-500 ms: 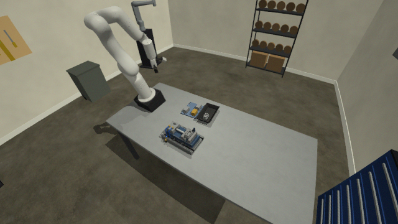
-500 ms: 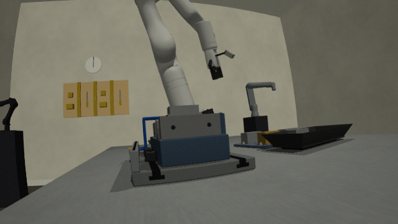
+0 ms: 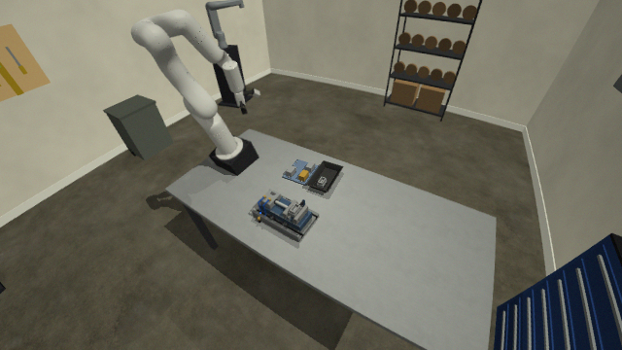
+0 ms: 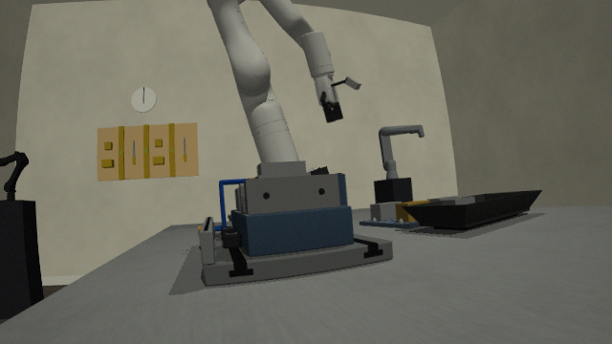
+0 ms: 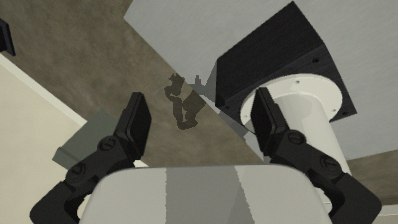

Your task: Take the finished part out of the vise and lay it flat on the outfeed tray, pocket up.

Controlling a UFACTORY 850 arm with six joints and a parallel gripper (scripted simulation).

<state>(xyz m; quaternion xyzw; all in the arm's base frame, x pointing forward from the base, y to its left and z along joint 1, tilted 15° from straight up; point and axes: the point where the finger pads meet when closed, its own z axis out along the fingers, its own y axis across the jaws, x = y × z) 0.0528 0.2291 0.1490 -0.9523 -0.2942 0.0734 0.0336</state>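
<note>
Now: hand 46 cm short of the screw rod, 45 cm to the left of it and 26 cm above it. Round my hand: blue fixture plate (43 cm ahead, 33 cm below, 11 cm to the right); then yellow block (46 cm ahead, 31 cm below, 16 cm to the right).
</note>
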